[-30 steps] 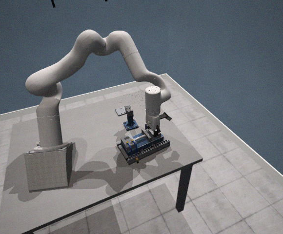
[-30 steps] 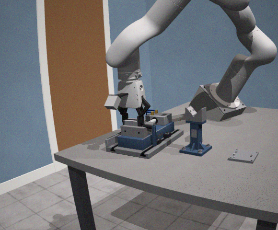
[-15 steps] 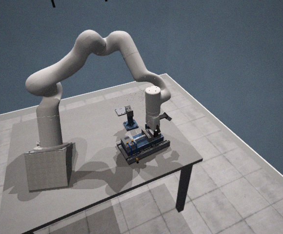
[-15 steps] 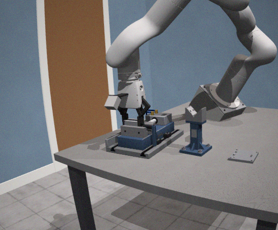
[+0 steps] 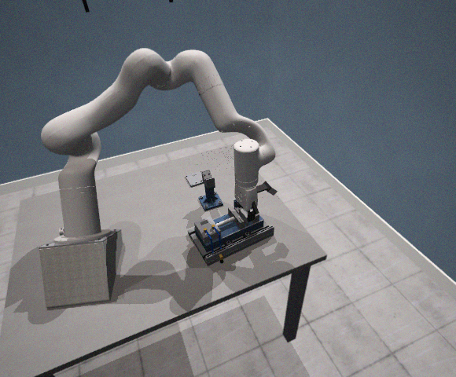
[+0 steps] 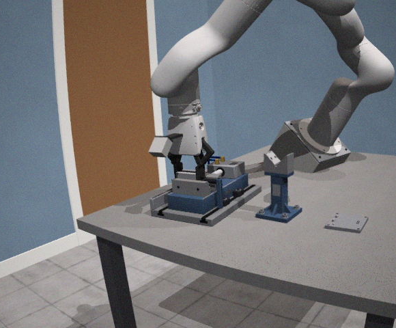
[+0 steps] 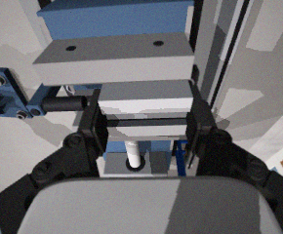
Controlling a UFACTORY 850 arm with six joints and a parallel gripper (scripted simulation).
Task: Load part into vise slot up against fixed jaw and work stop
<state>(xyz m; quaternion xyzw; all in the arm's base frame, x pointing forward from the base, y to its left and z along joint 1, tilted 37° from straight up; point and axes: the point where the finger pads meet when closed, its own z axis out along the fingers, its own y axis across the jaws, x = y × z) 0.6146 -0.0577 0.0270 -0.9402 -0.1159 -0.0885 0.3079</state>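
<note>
Right now the part is 10 mm below my hand. Also, from my hand: fixed jaw (30 mm to the left, 30 mm below, 20 mm ahead); then moving jaw (40 mm behind, 30 mm below, 10 mm to the left); then work stop (60 mm to the left, 20 mm below, 20 mm behind).
</note>
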